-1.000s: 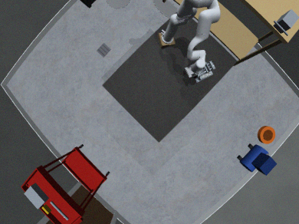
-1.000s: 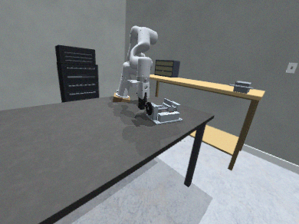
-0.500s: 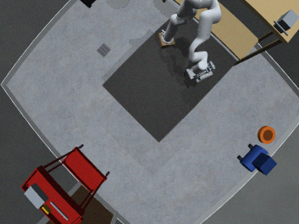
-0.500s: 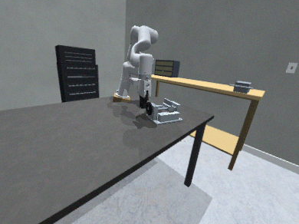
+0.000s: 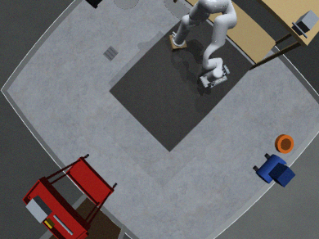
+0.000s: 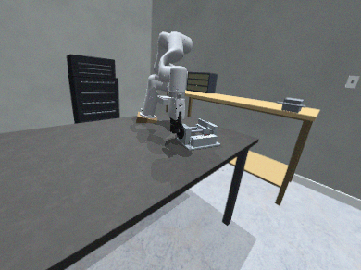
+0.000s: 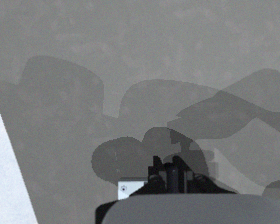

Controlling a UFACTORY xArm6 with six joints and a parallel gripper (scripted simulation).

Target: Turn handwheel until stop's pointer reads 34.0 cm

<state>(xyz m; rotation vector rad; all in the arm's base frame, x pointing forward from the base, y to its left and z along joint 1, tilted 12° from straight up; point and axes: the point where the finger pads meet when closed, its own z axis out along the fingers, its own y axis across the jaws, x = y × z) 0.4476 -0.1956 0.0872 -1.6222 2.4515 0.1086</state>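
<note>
My gripper is now 2 cm to the right of the handwheel, 1 cm short of it and 1 cm above it. Round my hand: upright knob (1 cm to the left); then sliding stop (17 cm to the left, 6 cm ahead, 1 cm below).
</note>
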